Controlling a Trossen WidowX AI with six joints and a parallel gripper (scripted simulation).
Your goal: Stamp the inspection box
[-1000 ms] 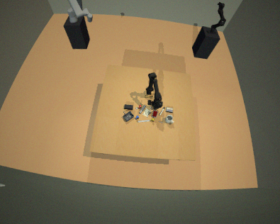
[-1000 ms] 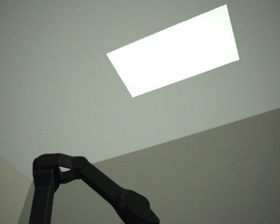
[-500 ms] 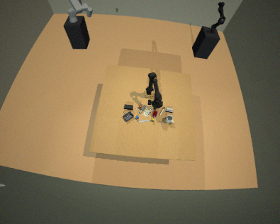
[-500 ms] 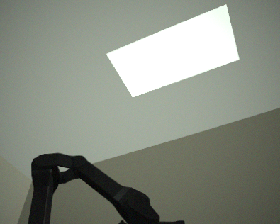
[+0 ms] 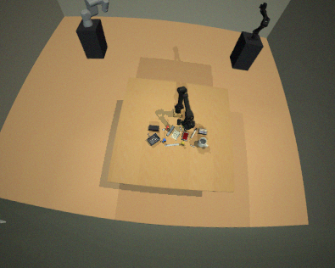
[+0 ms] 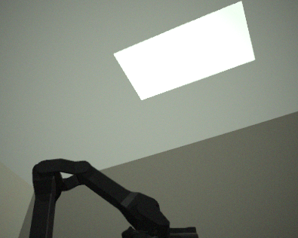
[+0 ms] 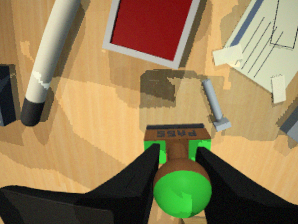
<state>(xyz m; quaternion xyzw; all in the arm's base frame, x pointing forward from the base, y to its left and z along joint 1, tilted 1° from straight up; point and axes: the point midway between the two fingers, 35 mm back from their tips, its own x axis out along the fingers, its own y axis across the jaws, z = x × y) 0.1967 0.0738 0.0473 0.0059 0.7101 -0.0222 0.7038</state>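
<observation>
Now: the red ink pad 100 mm ahead of my gripper tip, 50 mm below it and 20 mm to the left of it. Also, from my gripper tip: white cylinder 120 mm to the left, 50 mm below, 30 mm ahead; white card 90 mm to the right, 80 mm ahead, 60 mm below; yellow block 190 mm ahead, 40 mm below, 20 mm to the right.
</observation>
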